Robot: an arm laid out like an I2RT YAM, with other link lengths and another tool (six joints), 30 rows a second.
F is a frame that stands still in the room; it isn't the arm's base.
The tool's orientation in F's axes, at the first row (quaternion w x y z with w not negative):
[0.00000 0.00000 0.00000 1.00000]
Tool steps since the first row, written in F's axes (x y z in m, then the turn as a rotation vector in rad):
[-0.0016 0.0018 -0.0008 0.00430 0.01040 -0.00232]
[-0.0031 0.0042 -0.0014 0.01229 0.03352 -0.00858]
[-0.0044 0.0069 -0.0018 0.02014 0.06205 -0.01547]
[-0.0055 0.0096 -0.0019 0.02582 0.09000 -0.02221]
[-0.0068 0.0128 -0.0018 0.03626 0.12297 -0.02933]
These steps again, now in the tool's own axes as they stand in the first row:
[0.0016 -0.0018 -0.0008 -0.00430 -0.01040 -0.00232]
[0.0031 -0.0042 -0.0014 -0.01229 -0.03352 -0.00858]
[0.0044 -0.0069 -0.0018 -0.02014 -0.06205 -0.01547]
[0.0055 -0.0096 -0.0019 -0.02582 -0.09000 -0.02221]
[0.0068 -0.0128 -0.0018 -0.03626 -0.12297 -0.02933]

